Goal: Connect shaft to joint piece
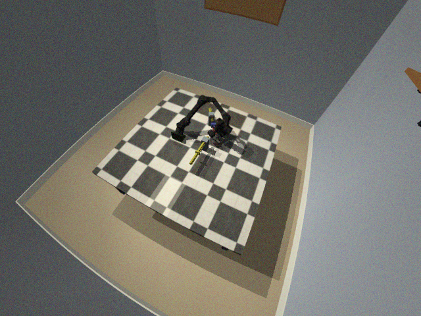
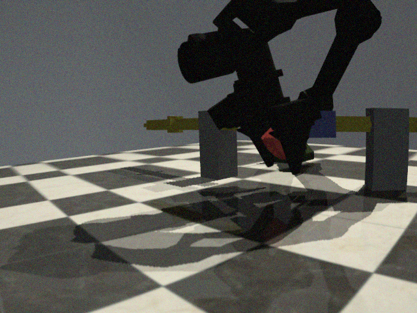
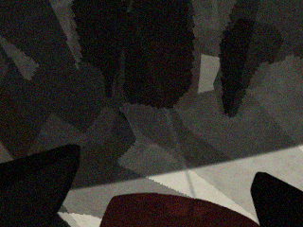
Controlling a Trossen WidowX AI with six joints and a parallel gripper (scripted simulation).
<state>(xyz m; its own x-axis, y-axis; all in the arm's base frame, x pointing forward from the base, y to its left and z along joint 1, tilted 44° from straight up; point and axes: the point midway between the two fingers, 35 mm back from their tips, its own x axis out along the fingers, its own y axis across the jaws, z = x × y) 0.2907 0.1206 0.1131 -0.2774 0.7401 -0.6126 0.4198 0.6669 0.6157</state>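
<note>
The red joint piece lies 5 cm above my gripper tip.
</note>
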